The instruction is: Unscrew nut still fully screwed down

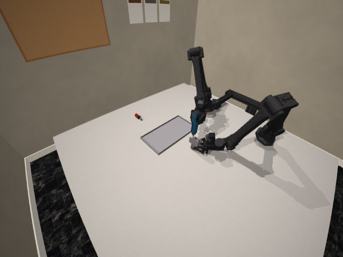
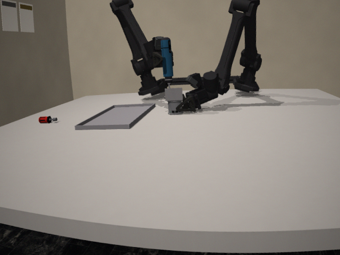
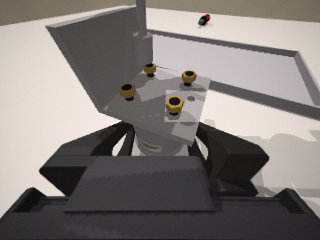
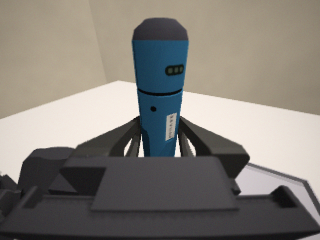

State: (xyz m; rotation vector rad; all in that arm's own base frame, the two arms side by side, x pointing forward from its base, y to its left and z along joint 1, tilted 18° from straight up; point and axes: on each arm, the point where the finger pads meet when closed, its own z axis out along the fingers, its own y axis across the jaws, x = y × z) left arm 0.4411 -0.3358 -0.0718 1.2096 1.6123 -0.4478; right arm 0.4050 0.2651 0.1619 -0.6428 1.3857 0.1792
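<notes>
The joint module lies 1 cm above my left hand. Also, from my left hand: short red-handled tool: 57 cm to the right, 9 cm ahead, 1 cm below; l-shaped bracket: 5 cm above; grey tray: 24 cm to the right, 3 cm ahead, 2 cm below.
</notes>
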